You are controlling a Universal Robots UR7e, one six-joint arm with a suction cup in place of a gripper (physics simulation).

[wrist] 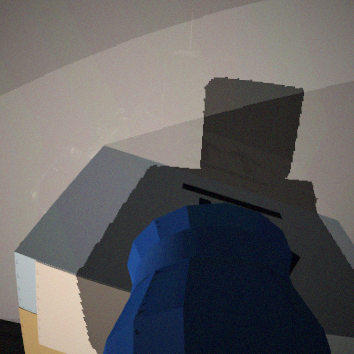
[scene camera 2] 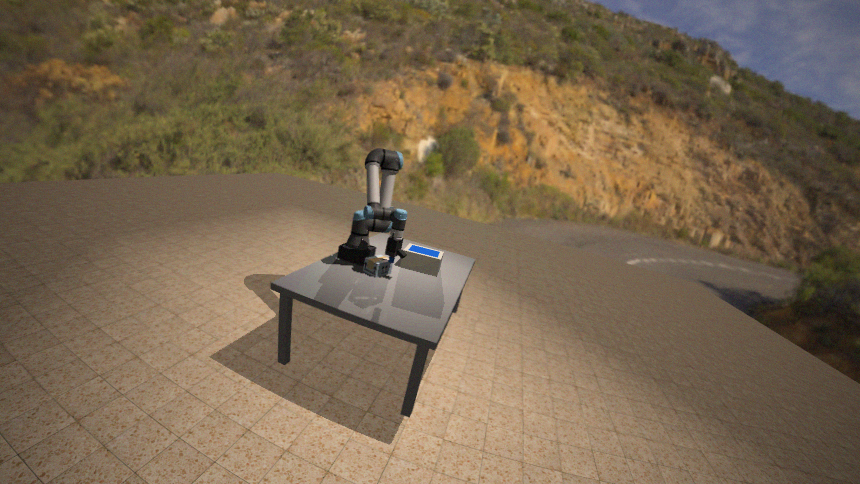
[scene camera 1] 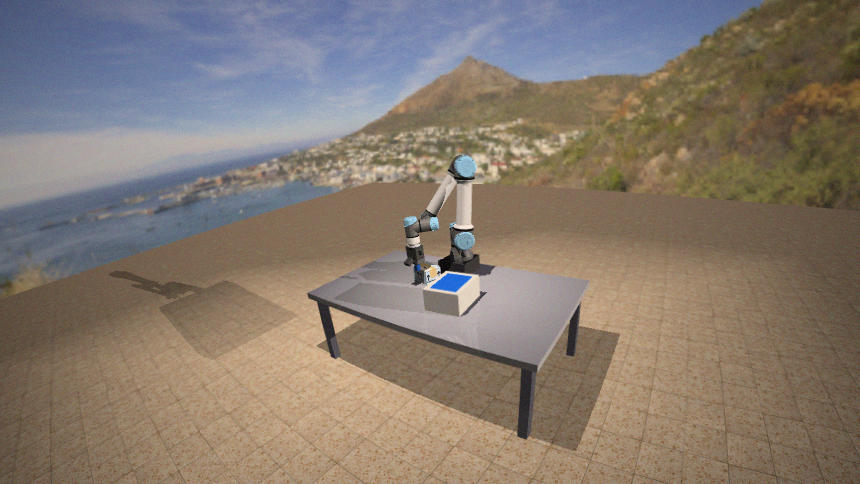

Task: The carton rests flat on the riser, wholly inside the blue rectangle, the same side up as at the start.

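Seen in the pictures: hand, its tool point: point(wrist: 208, 274) point(scene camera 2: 391, 261) point(scene camera 1: 417, 269); arm's base, origin of its link: point(scene camera 2: 357, 245) point(scene camera 1: 461, 257).
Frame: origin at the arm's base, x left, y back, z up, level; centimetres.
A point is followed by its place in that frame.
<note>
The carton point(scene camera 1: 429, 273) @(x -2.8, y -26.5, z -1.8 cm) point(scene camera 2: 376, 265) @(x -17.4, y -25.2, z -1.4 cm) point(wrist: 81, 211) @(x -4.5, y -28.7, z -2.8 cm) is a small box with a grey-blue top and cream and tan sides. It stands on the table point(scene camera 1: 529, 325) @(x 70.2, y -36.7, z -8.6 cm) point(scene camera 2: 360, 295) @(x -44.9, y -33.3, z -8.6 cm) just left of the riser point(scene camera 1: 449, 299) @(x 32.0, y -48.5, z 0.2 cm) point(scene camera 2: 420, 263) @(x 14.5, y -40.1, z -2.6 cm), outside the blue rectangle point(scene camera 1: 451, 281) @(x 23.7, y -37.0, z 3.4 cm) point(scene camera 2: 423, 250) @(x 24.7, y -36.6, z 3.4 cm). My blue suction cup point(scene camera 1: 418, 276) @(x -8.8, y -30.0, z 0.6 cm) point(scene camera 2: 391, 259) point(wrist: 218, 281) hangs right over the carton's top, at its edge. Suction is off. I cannot tell whether the cup touches the top. The blue rectangle on the riser is bare.
The arm's base point(scene camera 1: 462, 262) @(x 6.2, y -6.6, z 0.1 cm) point(scene camera 2: 355, 254) @(x -9.8, y -5.2, z -2.5 cm) stands at the table's back edge, close behind the riser. The arm's shadow falls across the carton and the table in the wrist view.
</note>
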